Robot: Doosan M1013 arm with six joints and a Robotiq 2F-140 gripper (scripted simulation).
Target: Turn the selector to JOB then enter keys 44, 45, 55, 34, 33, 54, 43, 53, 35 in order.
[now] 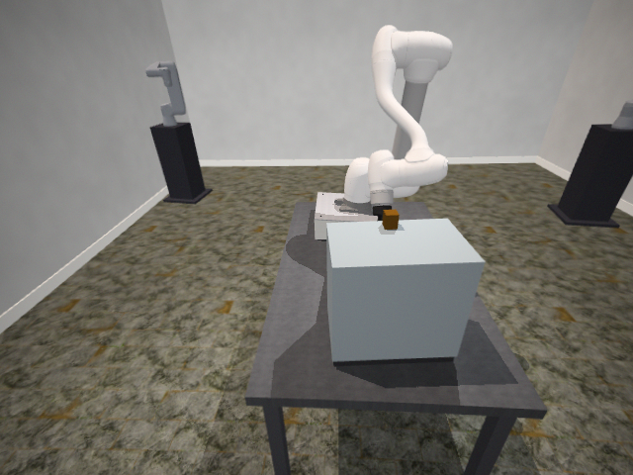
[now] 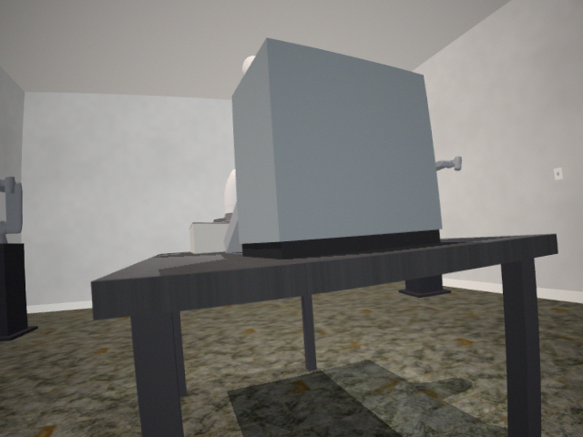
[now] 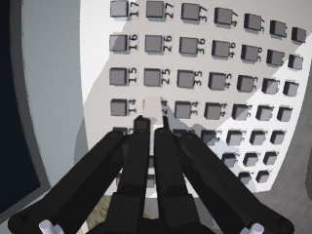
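The key is 8 cm below my hand, 7 cm behind it and 2 cm to the right of it. From my hand the other things lie so: black selector knob: 17 cm to the right, 5 cm below; then white keypad panel: 10 cm below, 5 cm to the right, 1 cm behind.
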